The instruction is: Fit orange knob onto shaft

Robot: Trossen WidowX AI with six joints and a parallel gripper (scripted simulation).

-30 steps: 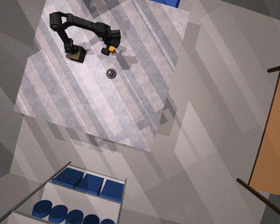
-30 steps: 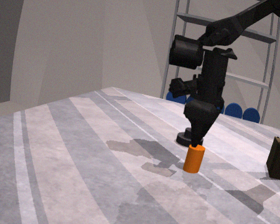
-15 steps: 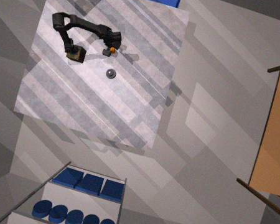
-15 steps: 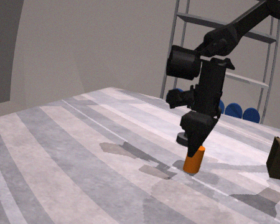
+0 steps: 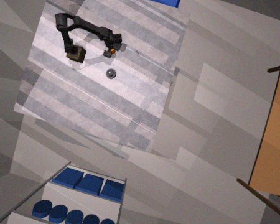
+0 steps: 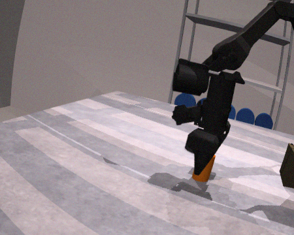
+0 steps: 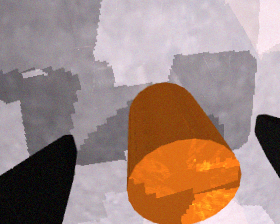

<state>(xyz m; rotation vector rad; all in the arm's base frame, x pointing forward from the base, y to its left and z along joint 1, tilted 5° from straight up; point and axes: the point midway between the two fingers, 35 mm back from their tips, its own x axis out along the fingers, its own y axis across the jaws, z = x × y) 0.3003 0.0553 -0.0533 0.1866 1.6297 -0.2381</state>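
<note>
The orange knob is 2 cm above my gripper tip. The rest, counted from my gripper tip: round pedestal (20 cm to the right).
</note>
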